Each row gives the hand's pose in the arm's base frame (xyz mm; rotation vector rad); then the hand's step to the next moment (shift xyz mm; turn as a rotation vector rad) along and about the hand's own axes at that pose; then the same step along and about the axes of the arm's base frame.
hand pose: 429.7 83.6 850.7 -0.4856 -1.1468 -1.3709
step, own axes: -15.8 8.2 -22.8 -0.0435 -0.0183 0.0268
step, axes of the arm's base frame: 18.4 -9.4 -20.2 -0.0178 0.0405 -0.0314
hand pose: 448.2 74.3 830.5 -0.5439 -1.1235 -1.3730
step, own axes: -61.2 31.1 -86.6 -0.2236 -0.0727 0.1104
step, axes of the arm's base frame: 65.9 -38.6 -79.9 -0.0634 0.1887 -0.1669
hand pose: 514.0 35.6 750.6 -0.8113 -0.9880 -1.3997
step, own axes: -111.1 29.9 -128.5 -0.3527 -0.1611 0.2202
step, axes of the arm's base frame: 48.2 -71.1 -149.5 -0.1498 0.3378 -0.2496
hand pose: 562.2 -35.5 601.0 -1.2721 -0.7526 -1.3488
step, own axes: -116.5 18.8 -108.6 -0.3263 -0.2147 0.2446
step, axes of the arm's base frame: -29.1 -73.9 -139.3 -0.1902 0.3651 -0.2073
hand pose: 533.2 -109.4 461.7 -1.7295 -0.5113 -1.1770
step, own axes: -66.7 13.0 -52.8 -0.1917 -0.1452 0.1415
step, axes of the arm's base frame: -45.7 -41.3 -60.1 -0.1271 0.2214 -0.1126
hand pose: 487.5 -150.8 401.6 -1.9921 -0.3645 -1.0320
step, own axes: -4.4 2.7 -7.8 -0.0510 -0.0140 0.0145
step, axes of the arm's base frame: -5.3 -7.3 -2.5 -0.0319 0.0258 -0.0364
